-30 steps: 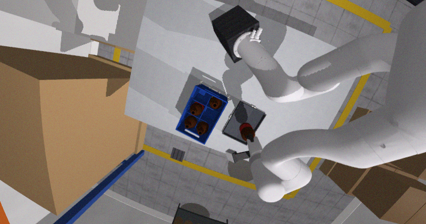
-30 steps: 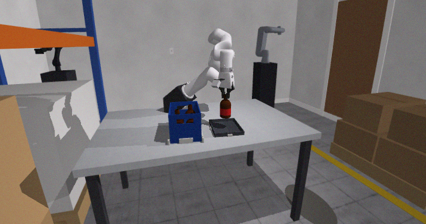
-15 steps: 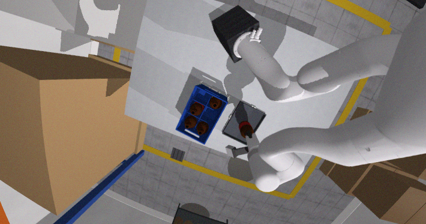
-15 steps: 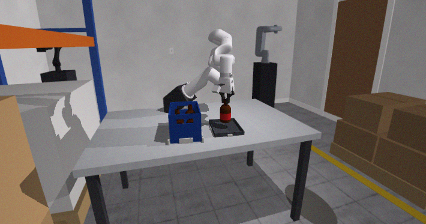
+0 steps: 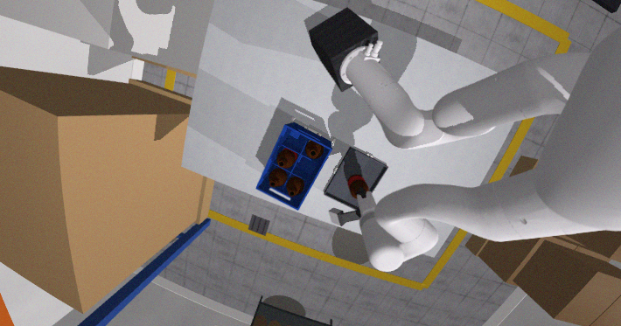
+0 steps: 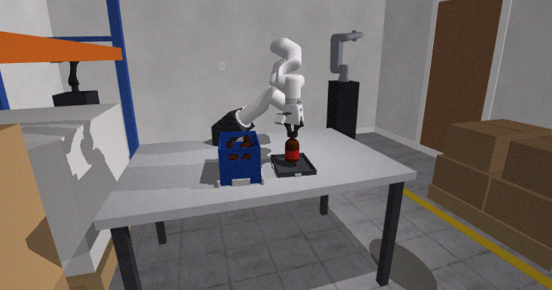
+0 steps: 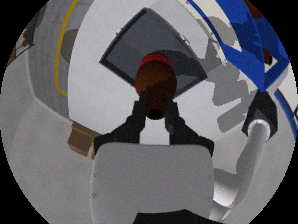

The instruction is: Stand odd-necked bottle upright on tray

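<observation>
Right now my hand is 70 mm above the glass bottle. From my hand the other things lie so: blue crate: 10 mm ahead, 270 mm to the right, 100 mm below; then dark tray: 170 mm below.
</observation>
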